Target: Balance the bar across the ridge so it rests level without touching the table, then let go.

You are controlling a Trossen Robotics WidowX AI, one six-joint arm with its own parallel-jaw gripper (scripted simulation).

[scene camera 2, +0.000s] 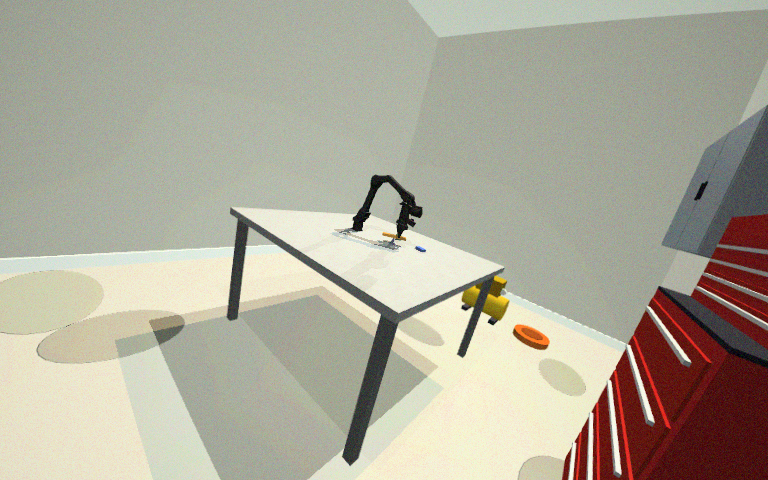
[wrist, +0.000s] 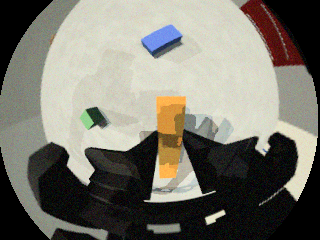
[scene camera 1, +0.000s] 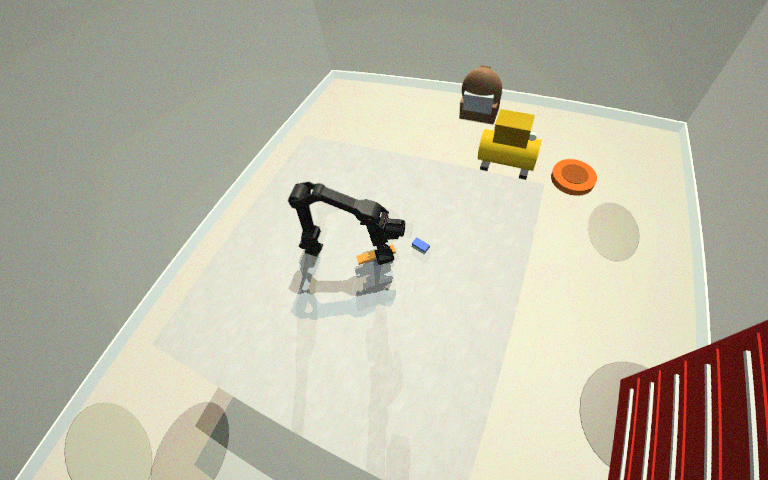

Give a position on a small blue block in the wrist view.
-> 157,41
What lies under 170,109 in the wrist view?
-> An orange bar.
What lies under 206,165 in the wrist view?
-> My gripper.
